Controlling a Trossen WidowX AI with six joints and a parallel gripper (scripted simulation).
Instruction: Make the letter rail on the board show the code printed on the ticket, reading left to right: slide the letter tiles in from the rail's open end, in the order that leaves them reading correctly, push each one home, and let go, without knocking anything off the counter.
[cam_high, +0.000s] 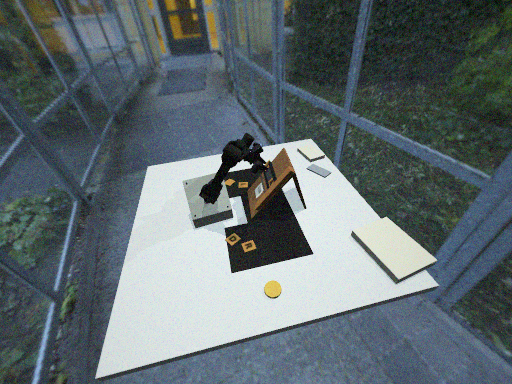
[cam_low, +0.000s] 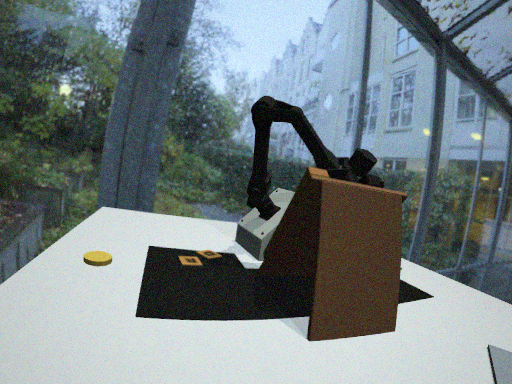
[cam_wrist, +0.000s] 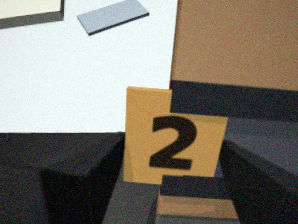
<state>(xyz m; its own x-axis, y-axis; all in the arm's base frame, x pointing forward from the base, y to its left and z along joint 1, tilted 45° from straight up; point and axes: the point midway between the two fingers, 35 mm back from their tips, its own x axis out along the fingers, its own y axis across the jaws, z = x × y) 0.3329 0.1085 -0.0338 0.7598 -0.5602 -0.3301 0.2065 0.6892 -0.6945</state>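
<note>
Now: gripper tip 90 mm to the left of the white ticket, 80 mm past it and 80 mm above it. Also, from my gripper tip: orange tile marked l (170 mm below, 130 mm behind, 90 mm to the left); black mat (170 mm below, 160 mm behind, 120 mm to the right); orange tile marked 2 (right at my gripper tip).
</note>
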